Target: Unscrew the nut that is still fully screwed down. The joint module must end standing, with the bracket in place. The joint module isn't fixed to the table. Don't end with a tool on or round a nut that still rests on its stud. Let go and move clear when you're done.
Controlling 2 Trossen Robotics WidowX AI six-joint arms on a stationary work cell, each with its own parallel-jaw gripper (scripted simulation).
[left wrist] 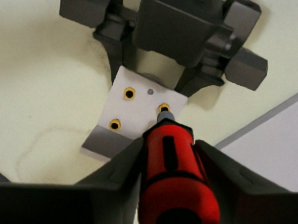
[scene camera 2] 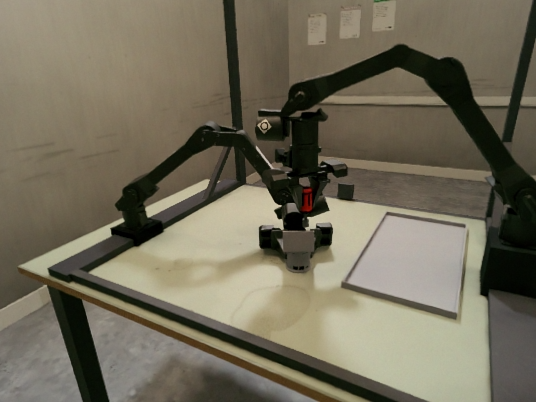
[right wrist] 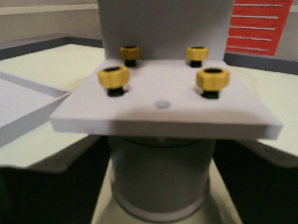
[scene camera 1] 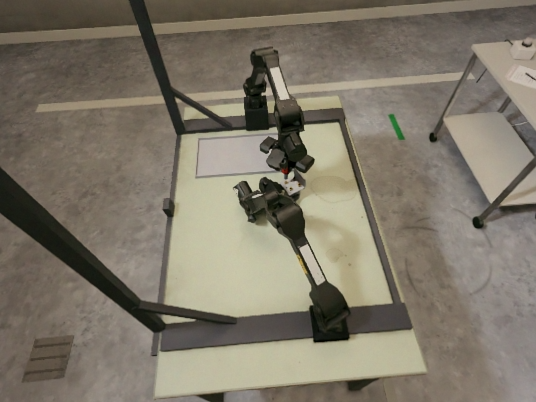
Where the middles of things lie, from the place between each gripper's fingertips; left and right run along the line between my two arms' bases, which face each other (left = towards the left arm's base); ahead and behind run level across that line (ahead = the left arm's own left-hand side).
Labels:
Now: the pale bracket point(right wrist: 162, 76) 20 mm ahead of my left hand, 10 mm to the right of it and 100 mm below it. Also, from my left hand: shallow grey tray point(scene camera 2: 418, 260) (100 mm behind, 240 mm to the left, 170 mm below).
Now: the pale bracket 3 cm ahead of my right hand, 1 cm to the left of it and 4 cm above it. From my right hand the other things lie so: shallow grey tray 10 cm behind, 27 cm to the left, 3 cm below.

